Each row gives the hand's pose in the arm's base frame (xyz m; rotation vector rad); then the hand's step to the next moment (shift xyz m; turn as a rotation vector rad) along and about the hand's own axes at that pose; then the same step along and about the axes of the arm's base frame.
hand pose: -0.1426 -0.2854 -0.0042 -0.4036 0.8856 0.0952
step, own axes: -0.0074 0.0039 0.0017 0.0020 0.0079 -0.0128
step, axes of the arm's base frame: -0.0044 0.0049 0.0055 -0.0101 0.0022 -0.0111
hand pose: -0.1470 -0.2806 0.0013 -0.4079 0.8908 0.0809
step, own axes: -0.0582 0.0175 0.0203 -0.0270 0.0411 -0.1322
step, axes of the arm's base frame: -0.0259 0.0296 0.0506 -0.1244 -0.0095 -0.0658
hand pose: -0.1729 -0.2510 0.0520 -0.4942 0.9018 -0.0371
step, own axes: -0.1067 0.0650 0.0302 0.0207 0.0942 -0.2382
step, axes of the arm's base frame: -0.0553 0.0947 0.0671 -0.1842 -0.0156 -0.1786
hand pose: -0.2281 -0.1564 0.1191 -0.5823 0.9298 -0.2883
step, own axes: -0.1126 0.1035 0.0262 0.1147 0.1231 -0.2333
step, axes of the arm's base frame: -0.0446 0.1462 0.0266 -0.1265 -0.0350 -0.2560
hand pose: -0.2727 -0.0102 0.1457 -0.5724 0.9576 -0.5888
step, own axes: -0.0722 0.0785 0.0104 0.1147 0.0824 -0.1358
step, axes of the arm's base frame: -0.0072 0.1067 -0.0070 -0.0500 -0.0456 -0.1839
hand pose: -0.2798 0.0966 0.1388 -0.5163 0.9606 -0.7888
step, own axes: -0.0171 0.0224 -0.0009 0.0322 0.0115 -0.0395
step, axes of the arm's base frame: 0.0015 0.0272 -0.0072 -0.0194 -0.0201 -0.0442
